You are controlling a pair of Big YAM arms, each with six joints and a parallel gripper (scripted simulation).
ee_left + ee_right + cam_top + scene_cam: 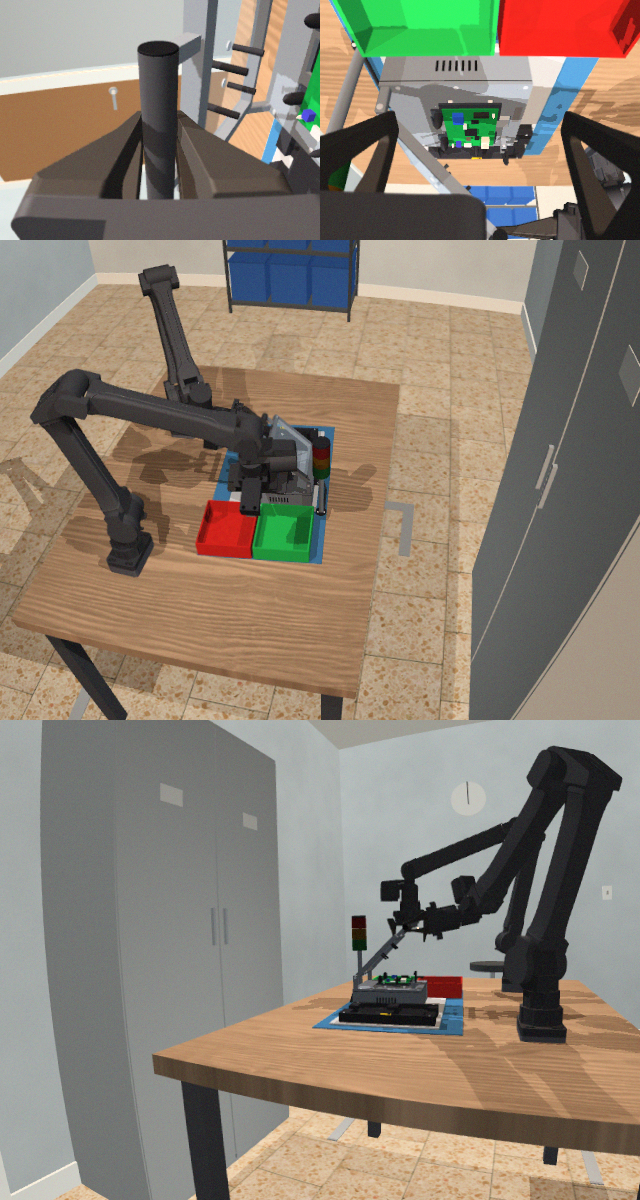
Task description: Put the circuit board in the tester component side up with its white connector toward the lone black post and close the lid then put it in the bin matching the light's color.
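The black hook is 4 cm behind my left hand, 6 cm to the left of it and 13 cm below it. Round my left hand: green bin 8 cm ahead, 20 cm to the right, 20 cm below; green circuit board 3 cm ahead, 14 cm below; clear lid 6 cm ahead, 6 cm below.
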